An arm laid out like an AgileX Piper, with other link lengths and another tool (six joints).
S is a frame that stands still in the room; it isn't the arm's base.
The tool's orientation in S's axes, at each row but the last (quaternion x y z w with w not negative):
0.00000, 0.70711, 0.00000, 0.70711
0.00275, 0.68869, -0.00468, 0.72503
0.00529, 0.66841, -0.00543, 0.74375
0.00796, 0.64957, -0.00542, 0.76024
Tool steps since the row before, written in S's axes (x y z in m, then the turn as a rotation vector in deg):
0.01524, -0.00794, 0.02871, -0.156, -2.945, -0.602
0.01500, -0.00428, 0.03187, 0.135, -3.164, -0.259
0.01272, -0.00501, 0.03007, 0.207, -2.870, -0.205
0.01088, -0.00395, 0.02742, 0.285, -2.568, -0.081
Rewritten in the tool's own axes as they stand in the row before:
-0.02871, -0.00794, 0.01524, 0.602, -2.945, -0.156
-0.03104, -0.00420, 0.01666, 0.275, -3.162, 0.155
-0.02854, -0.00480, 0.01592, 0.229, -2.867, 0.227
-0.02539, -0.00361, 0.01510, 0.119, -2.563, 0.318

